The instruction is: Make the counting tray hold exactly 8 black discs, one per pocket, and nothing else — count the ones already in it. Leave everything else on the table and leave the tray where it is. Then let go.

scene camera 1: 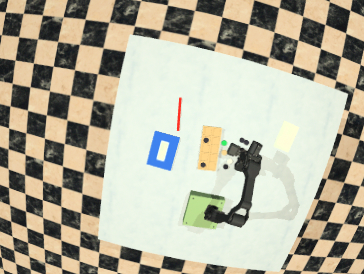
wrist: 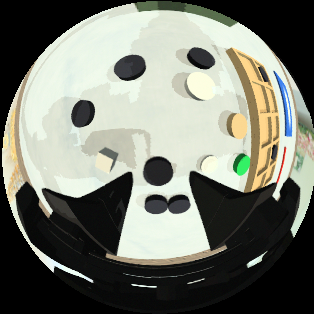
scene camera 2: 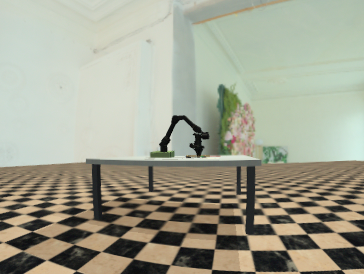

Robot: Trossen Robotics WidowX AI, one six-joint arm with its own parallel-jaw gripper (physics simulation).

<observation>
In view: the gripper (wrist: 160,175) and a tan counting tray (scene camera 1: 209,151).
The tan counting tray is seen too in the wrist view (wrist: 263,113).
</observation>
